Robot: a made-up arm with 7 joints.
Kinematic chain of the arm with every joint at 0, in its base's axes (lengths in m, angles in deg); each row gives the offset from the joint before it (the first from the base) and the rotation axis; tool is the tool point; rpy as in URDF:
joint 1: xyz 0 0 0.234 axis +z
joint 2: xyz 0 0 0 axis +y
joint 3: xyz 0 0 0.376 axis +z
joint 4: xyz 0.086 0 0 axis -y
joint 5: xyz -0.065 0 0.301 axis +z
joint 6: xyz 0 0 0 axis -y
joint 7: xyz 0.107 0 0 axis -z
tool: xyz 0 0 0 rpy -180 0 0
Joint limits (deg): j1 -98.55..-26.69 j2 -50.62..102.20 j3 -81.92..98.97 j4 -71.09..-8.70 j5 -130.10..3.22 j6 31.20..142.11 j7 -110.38..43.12
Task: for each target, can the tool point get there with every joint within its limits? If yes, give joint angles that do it. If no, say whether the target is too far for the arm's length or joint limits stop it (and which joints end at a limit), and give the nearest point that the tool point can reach.
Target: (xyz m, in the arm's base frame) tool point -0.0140 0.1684 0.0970
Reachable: no: joint limits stop it (at a limit: joint 2, joint 3, joint 4, joint 5, joint 6) | nearest point -0.0488 0.5866 0.4741 | short by 0.564 m
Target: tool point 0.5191 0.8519 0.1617
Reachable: no: too far | nearest point 0.3377 0.5542 0.4640 | short by 0.461 m
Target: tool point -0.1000 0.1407 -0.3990
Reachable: no: joint limits stop it (at a limit: joint 1, joint 2, joint 4, joint 6) | nearest point -0.1324 -0.3504 -0.2795 | short by 0.506 m
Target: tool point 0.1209 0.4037 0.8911
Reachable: yes | joints -55.63 -26.71 80.00 -45.14 -9.46 87.17 -41.37
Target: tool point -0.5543 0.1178 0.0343
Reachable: no: joint limits stop it (at a limit: joint 1, joint 2, joint 4, joint 6) | nearest point -0.4652 -0.3600 -0.0067 | short by 0.488 m
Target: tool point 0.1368 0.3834 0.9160
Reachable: yes | joints -78.04 -26.33 82.38 -30.79 -53.06 115.22 -41.62
